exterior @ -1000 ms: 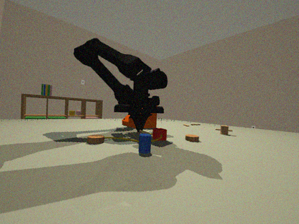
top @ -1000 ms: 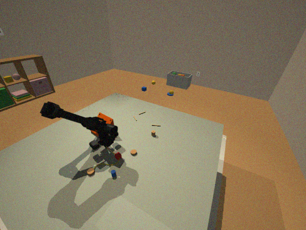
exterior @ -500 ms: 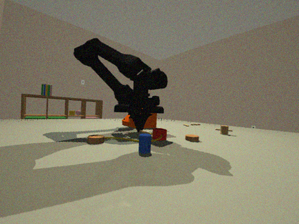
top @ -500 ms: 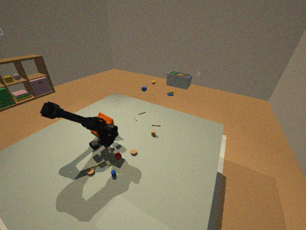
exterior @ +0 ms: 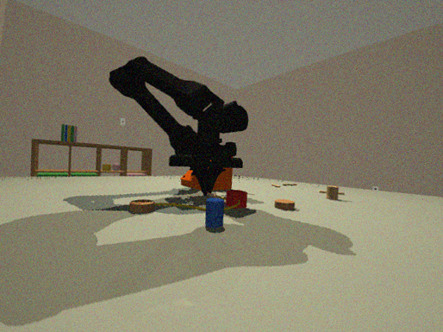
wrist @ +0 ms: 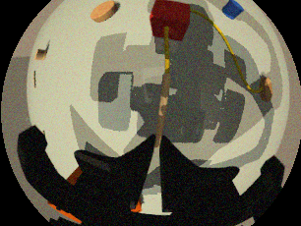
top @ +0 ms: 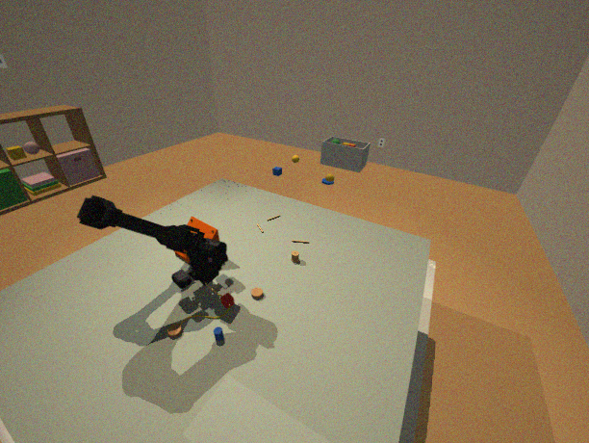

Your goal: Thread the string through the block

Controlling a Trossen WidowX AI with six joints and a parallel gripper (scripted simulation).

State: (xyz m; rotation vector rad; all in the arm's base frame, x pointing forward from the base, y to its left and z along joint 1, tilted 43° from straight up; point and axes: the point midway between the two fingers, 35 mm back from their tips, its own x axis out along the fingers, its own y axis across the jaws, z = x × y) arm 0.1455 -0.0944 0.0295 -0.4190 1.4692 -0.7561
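Now: gripper tip 40 mm short of the thin wooden stick, 10 mm to the left of it and 10 mm below it. The rest, counted from my gripper tip: red block: 120 mm ahead, 20 mm to the right, 20 mm above; blue cylinder: 180 mm ahead, 130 mm to the right, 20 mm above; small wooden cylinder: 210 mm ahead, 280 mm to the left, 20 mm above.
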